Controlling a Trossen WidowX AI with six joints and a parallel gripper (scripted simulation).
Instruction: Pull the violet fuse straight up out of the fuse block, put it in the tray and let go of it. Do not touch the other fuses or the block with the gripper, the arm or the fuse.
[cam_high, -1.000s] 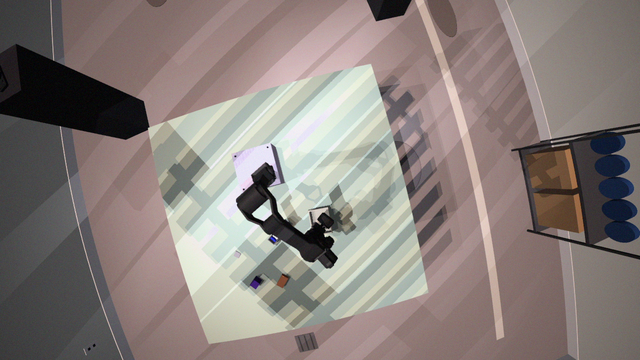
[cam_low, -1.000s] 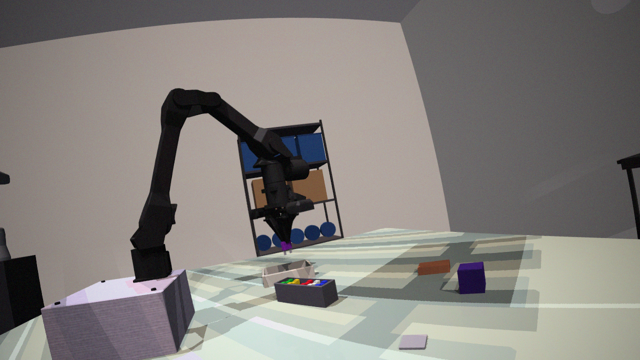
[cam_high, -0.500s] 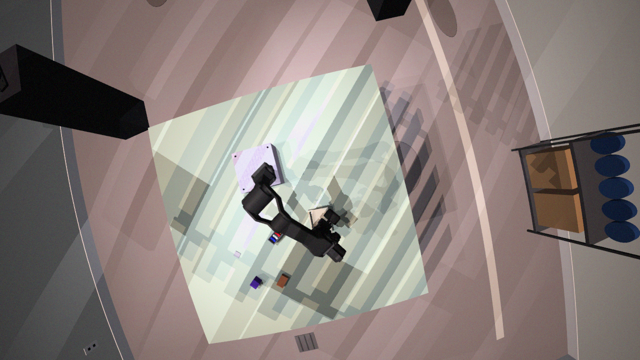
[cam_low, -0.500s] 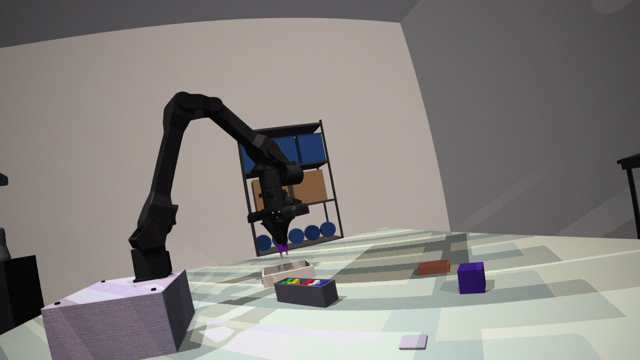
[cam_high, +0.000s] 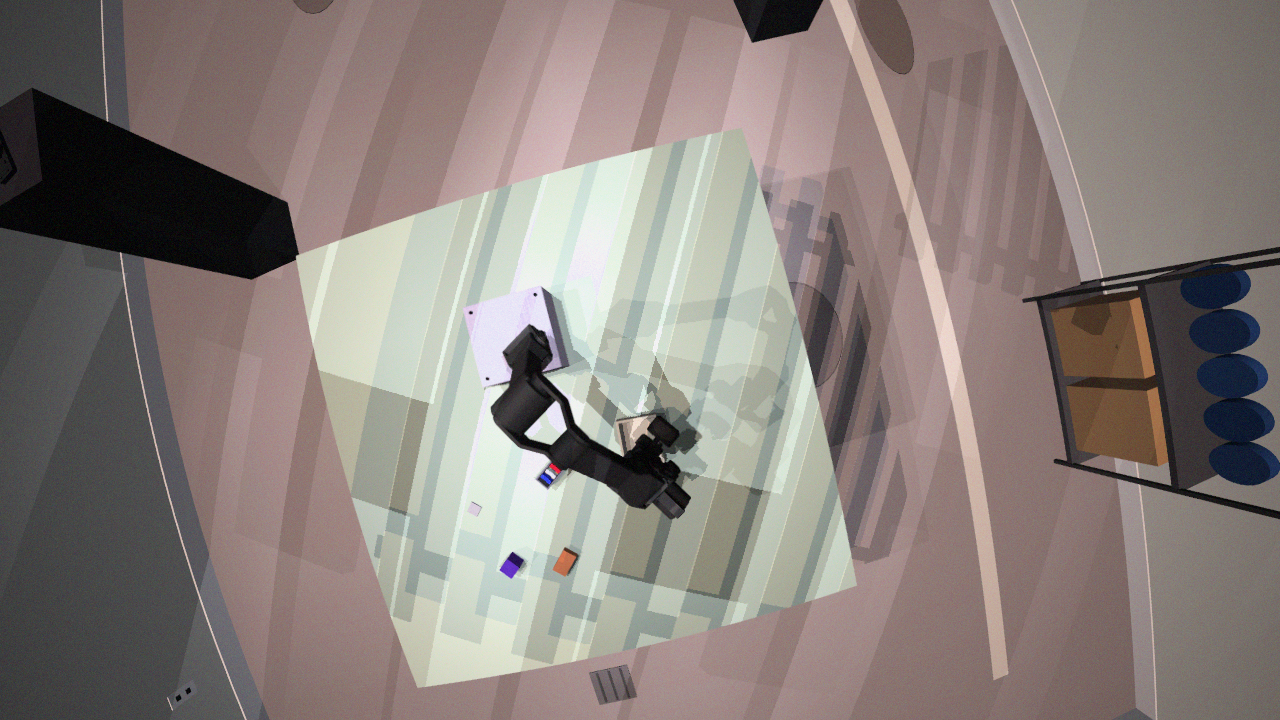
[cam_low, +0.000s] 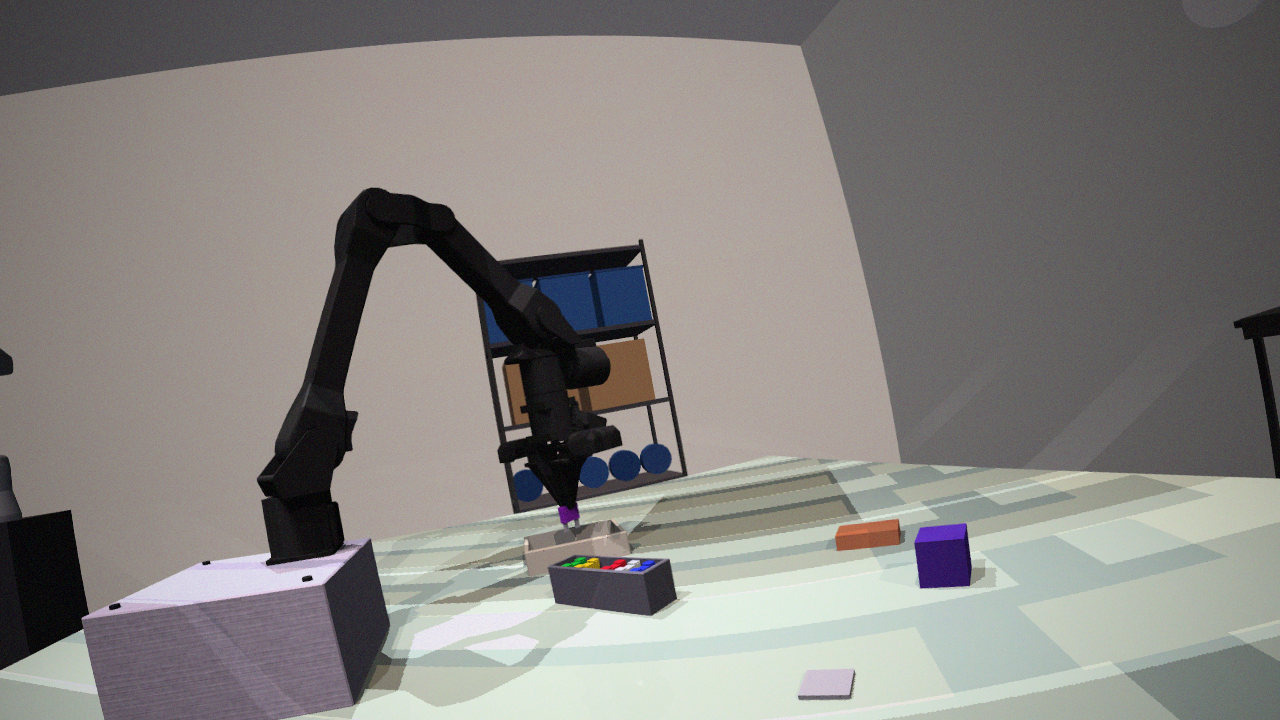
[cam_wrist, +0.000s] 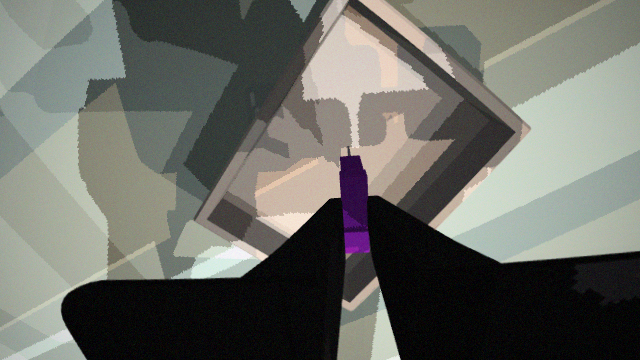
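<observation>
Now: the violet fuse 10 mm below my gripper tip. Also, from my gripper tip: tray 60 mm below; then green fuse 180 mm to the right, 40 mm below, 40 mm behind; then yellow fuse 190 mm to the right, 40 mm below, 30 mm behind.
</observation>
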